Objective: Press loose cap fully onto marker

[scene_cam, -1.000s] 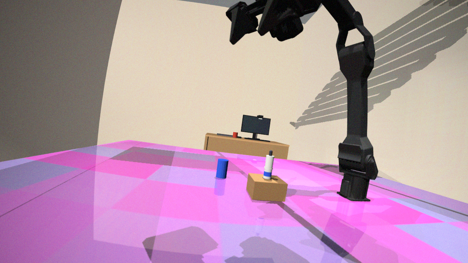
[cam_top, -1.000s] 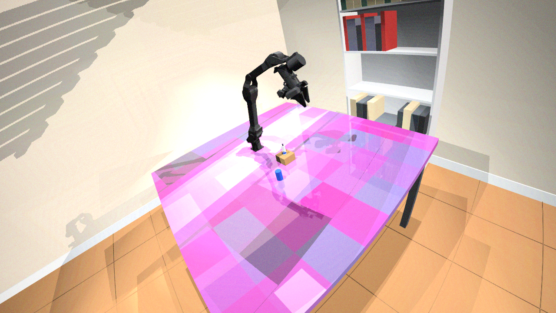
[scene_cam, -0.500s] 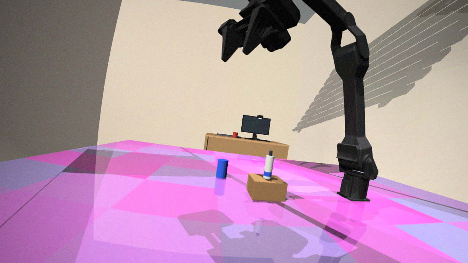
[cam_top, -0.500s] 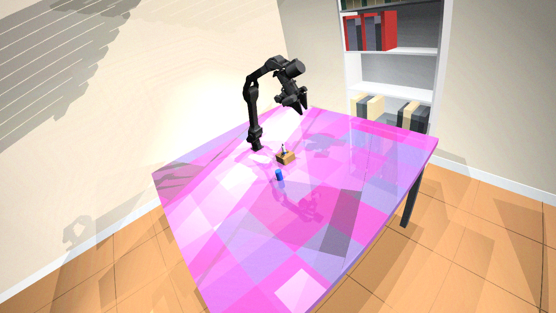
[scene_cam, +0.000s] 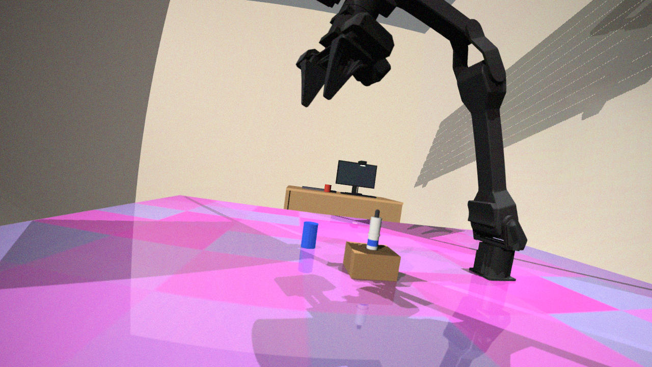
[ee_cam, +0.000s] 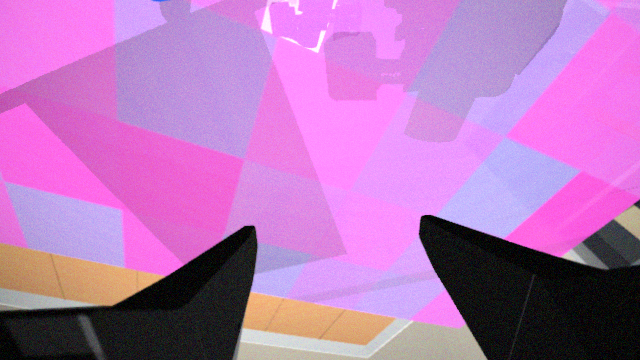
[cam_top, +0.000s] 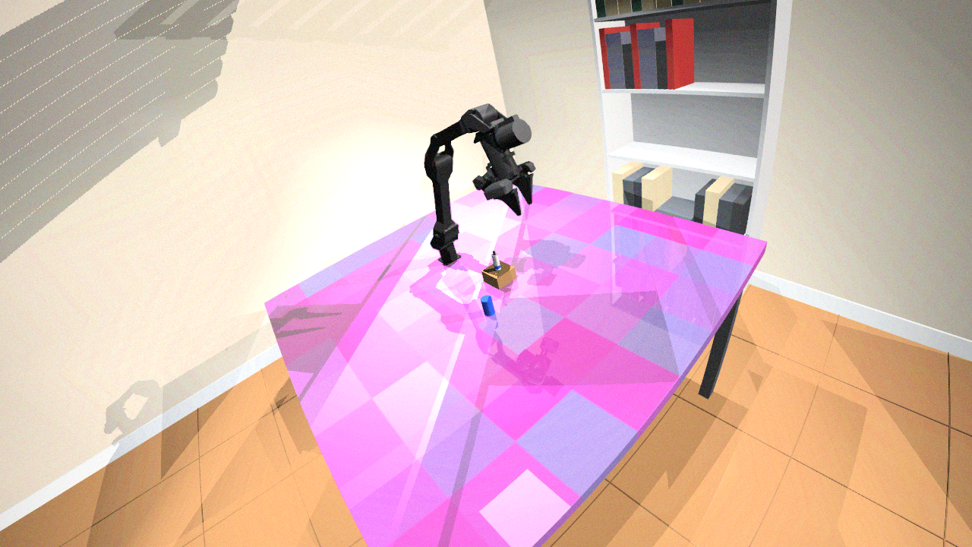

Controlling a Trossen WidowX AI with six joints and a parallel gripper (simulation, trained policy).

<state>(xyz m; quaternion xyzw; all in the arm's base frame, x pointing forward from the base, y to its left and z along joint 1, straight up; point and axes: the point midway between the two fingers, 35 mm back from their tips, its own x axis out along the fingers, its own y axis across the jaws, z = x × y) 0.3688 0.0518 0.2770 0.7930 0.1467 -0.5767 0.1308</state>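
Right now my gripper tip is 220 mm above the blue cap, 160 mm to the left of it and 30 mm past it. The rest, counted from my gripper tip: tan holder block 220 mm below, 120 mm behind, 40 mm to the right.
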